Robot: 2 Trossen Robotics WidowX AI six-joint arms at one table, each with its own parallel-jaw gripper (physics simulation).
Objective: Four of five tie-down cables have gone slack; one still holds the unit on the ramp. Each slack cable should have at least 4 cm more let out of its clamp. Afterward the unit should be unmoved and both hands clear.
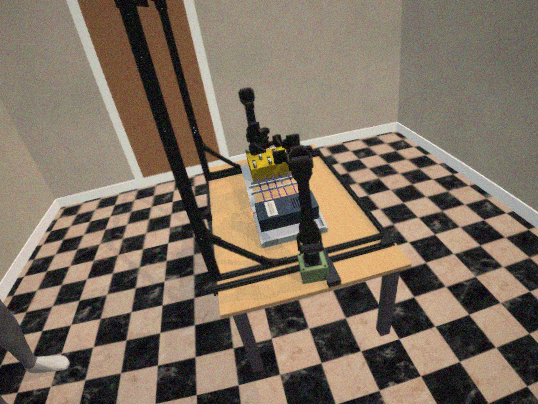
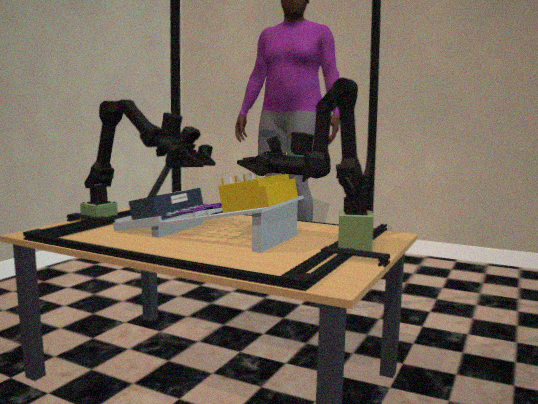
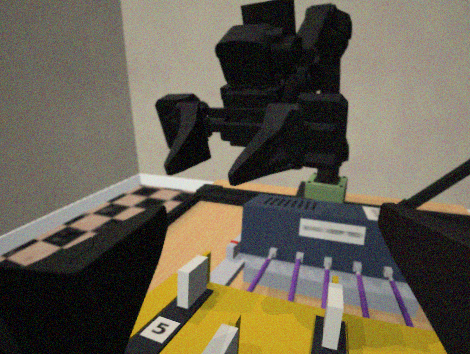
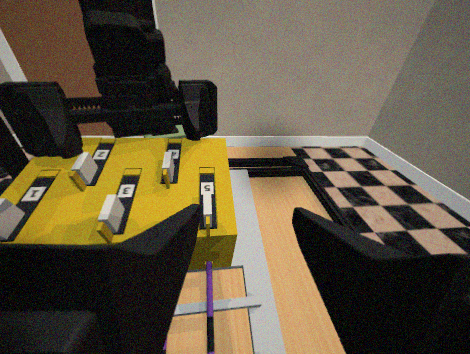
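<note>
The navy unit (image 1: 287, 216) (image 2: 165, 203) (image 3: 280, 227) sits at the low end of the grey ramp (image 1: 272, 240) (image 2: 276, 226) (image 4: 250, 230). Purple cables (image 3: 295, 280) (image 4: 209, 290) run between it and the yellow clamp block (image 1: 270, 173) (image 2: 243, 197) (image 3: 280, 320) (image 4: 170, 205), which has numbered slots with pale levers. Lever 5 (image 3: 192, 282) (image 4: 207, 205) is at the block's edge. My left gripper (image 2: 241, 163) (image 3: 273, 214) (image 4: 138, 142) is open and empty above the block. My right gripper (image 2: 212, 161) (image 3: 196, 175) (image 4: 246, 213) is partly open and empty, above the cables, facing the block near lever 5. Cable slack cannot be told.
A thin grey crossbar (image 4: 230, 304) lies across the ramp opening under the cables. A small grey post with a red mark (image 3: 233, 247) stands beside the unit. Black frame rails edge the wooden table (image 1: 345, 200) (image 2: 225, 250). A person (image 2: 295, 70) stands behind the table.
</note>
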